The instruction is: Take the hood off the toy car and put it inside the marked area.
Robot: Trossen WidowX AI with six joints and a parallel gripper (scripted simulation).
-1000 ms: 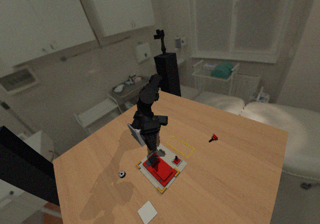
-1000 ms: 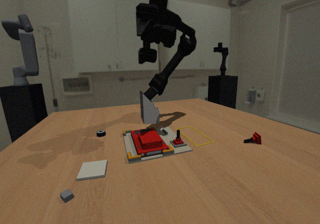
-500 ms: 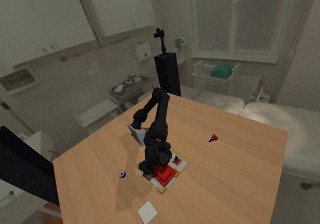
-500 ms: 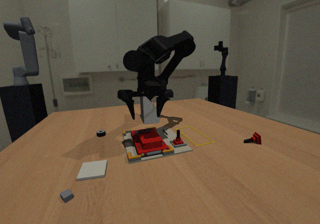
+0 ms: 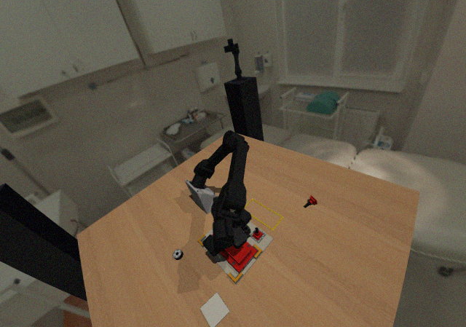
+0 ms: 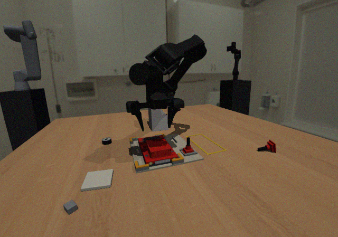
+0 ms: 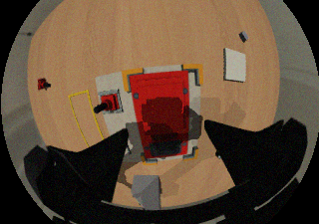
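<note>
The red hood is 6 cm below my gripper tip. From my gripper tip the other things lie so: white flat tile 19 cm to the right, 10 cm below, 9 cm ahead; then black wheel 19 cm to the right, 18 cm behind, 9 cm below.
</note>
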